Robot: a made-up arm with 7 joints. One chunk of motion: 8 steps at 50 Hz.
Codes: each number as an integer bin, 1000 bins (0 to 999) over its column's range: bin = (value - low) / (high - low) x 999, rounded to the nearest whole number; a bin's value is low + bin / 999 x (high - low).
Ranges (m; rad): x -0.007..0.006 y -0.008..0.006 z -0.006..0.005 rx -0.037..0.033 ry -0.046..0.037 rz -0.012..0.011
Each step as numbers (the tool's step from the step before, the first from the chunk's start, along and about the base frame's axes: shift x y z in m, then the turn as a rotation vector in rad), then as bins.
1 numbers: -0.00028 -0.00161 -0.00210 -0.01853 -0.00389 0.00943
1 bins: 516 456 354 264 507 931
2 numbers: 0.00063 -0.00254 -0.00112 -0.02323 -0.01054 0.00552
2 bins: 586 390 443 197 427 761
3 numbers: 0.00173 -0.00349 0.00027 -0.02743 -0.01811 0.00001
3 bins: 671 322 569 137 336 522
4 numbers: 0.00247 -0.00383 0.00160 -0.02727 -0.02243 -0.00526
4 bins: 728 298 690 139 284 293
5 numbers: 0.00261 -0.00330 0.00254 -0.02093 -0.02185 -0.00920
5 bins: 738 335 776 229 291 122
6 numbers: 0.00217 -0.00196 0.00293 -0.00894 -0.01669 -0.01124
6 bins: 705 431 811 400 353 33
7 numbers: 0.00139 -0.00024 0.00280 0.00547 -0.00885 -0.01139
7 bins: 645 554 799 606 447 26
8 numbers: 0.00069 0.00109 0.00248 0.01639 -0.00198 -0.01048
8 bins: 591 649 770 762 530 66
